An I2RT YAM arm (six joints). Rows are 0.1 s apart.
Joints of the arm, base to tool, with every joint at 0 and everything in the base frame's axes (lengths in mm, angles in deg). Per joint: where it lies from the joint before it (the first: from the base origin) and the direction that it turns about. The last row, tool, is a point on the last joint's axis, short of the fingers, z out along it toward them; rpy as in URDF.
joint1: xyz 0.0 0.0 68.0 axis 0 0 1
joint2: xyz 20.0 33.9 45.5 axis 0 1 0
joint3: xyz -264.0 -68.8 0.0 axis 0 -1 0
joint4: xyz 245.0 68.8 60.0 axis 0 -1 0
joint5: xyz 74.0 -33.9 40.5 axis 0 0 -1
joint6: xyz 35.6 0.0 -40.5 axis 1 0 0
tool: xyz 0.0 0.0 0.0 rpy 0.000 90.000 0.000
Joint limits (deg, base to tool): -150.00..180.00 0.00..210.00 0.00..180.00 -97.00..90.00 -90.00..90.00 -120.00..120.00
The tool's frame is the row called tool.
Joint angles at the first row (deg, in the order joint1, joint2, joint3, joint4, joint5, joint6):
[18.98, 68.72, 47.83, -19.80, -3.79, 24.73]
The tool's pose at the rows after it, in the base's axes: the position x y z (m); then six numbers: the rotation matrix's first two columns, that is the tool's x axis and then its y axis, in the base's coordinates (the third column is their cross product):
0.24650 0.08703 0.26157 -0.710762 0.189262 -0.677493 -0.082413 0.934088 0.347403
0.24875 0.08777 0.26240 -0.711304 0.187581 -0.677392 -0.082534 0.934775 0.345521
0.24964 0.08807 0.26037 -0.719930 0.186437 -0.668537 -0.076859 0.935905 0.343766
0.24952 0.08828 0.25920 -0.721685 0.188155 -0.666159 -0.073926 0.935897 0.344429
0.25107 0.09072 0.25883 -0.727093 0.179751 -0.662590 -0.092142 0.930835 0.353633
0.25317 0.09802 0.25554 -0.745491 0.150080 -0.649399 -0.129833 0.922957 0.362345
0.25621 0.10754 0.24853 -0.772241 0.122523 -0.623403 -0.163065 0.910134 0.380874
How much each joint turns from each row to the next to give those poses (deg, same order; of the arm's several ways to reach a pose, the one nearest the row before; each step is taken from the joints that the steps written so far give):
[0.01, 0.75, 1.50, -0.56, 0.41, -0.47]
[0.00, 0.57, 0.58, -0.09, 0.04, -0.09]
[-0.01, 0.49, 0.10, -0.38, 0.00, 0.11]
[0.07, 0.06, -0.18, 0.09, 0.08, 0.18]
[0.24, 0.56, 0.27, 0.33, -1.07, -0.19]
[1.09, 1.40, 0.43, 0.20, -1.67, -0.54]
[1.36, 2.16, 0.31, 0.48, -2.06, 0.09]

